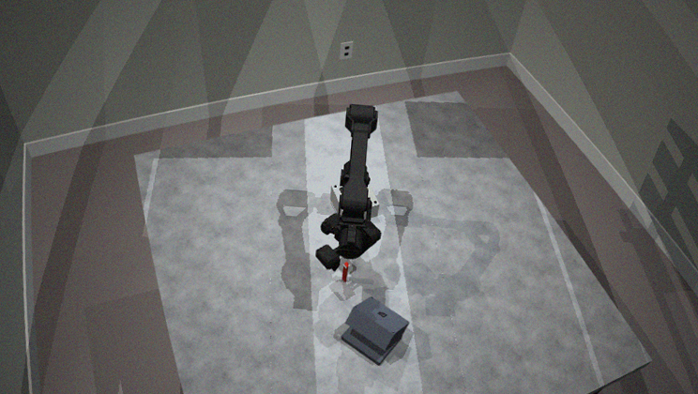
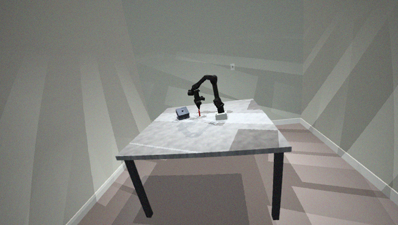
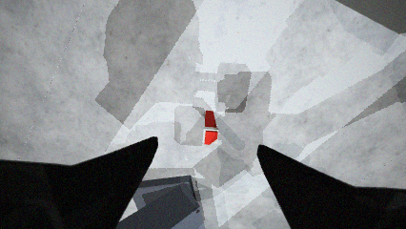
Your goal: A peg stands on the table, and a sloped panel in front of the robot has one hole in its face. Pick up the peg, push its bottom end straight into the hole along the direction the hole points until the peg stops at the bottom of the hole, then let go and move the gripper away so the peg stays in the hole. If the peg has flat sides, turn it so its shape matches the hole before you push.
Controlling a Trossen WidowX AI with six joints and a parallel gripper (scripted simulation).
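The red peg lies 40 mm below my gripper tip. Round my gripper tip: sloped grey panel 200 mm ahead, 20 mm below, 10 mm to the left; then flat dark foot 200 mm ahead, 80 mm below.
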